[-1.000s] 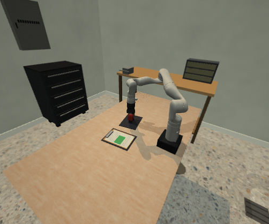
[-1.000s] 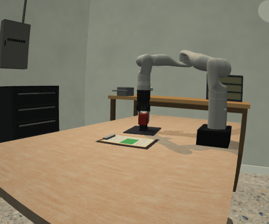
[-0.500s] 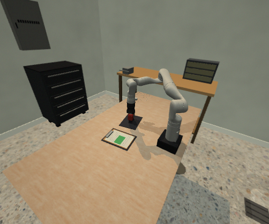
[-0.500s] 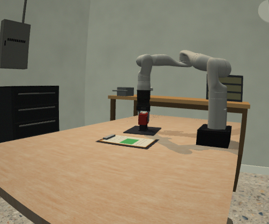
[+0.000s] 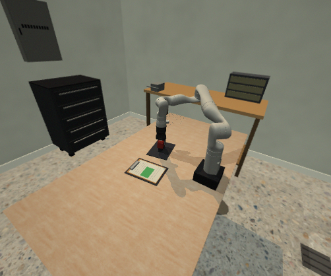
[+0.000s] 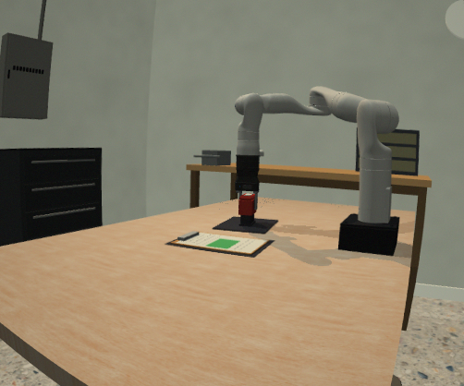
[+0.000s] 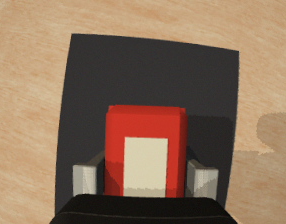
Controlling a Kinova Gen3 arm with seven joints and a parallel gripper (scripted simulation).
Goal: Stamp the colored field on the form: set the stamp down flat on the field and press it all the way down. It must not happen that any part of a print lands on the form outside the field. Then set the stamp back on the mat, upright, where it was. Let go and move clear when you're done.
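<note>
Now: the clipboard 270 mm to the left of my hand, 70 mm below it and 50 mm behind it. Also, from my hand: red stamp: 20 mm below; then dark mat: 70 mm below.
</note>
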